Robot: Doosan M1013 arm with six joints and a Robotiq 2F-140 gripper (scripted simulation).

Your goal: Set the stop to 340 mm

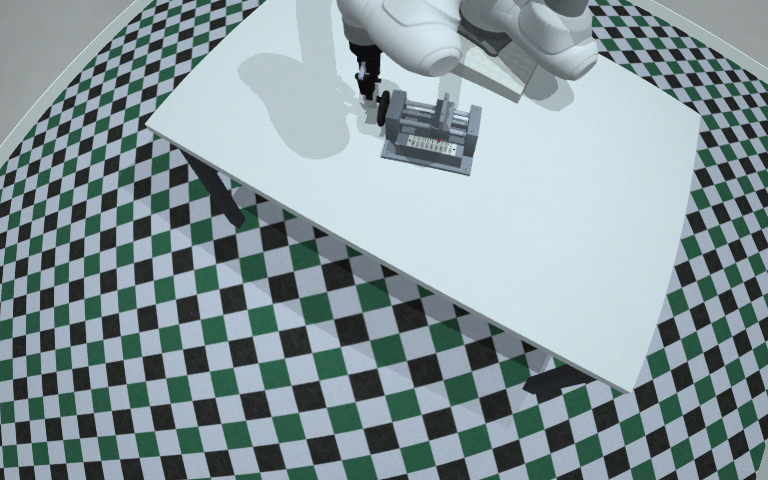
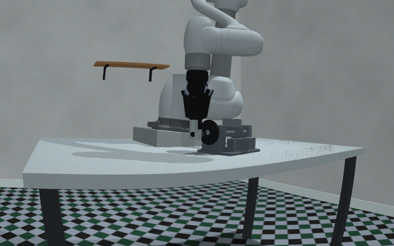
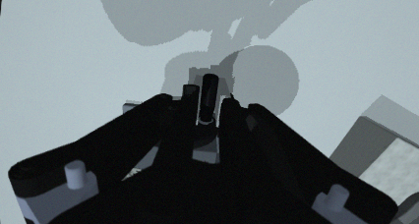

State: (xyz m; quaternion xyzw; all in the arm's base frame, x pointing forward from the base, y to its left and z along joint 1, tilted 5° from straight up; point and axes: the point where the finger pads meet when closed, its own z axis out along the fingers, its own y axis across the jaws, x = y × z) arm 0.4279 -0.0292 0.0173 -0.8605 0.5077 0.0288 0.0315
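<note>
Right now my hand is 2 cm to the right of the black handwheel and 1 cm above it. The rest, counted from my hand: sliding stop block (5 cm behind, 17 cm to the left, 1 cm above).
</note>
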